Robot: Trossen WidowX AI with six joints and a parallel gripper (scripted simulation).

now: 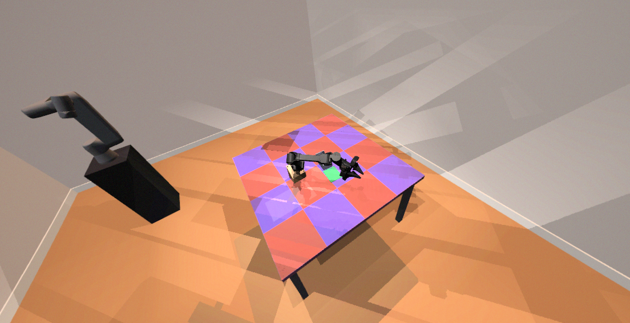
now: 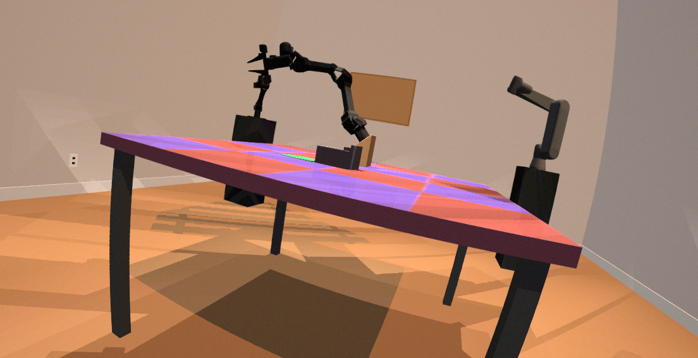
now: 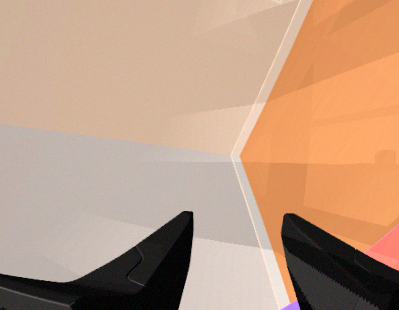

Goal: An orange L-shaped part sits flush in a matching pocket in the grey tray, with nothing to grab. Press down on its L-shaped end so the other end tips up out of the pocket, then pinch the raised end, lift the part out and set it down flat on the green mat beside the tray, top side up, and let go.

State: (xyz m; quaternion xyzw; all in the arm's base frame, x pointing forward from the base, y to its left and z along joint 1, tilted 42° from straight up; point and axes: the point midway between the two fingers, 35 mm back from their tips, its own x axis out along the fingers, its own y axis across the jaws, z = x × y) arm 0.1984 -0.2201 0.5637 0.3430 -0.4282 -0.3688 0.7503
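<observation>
Right now my gripper tip is 50 mm short of the orange L-shaped part, 560 mm to the right of it and 320 mm above it.
</observation>
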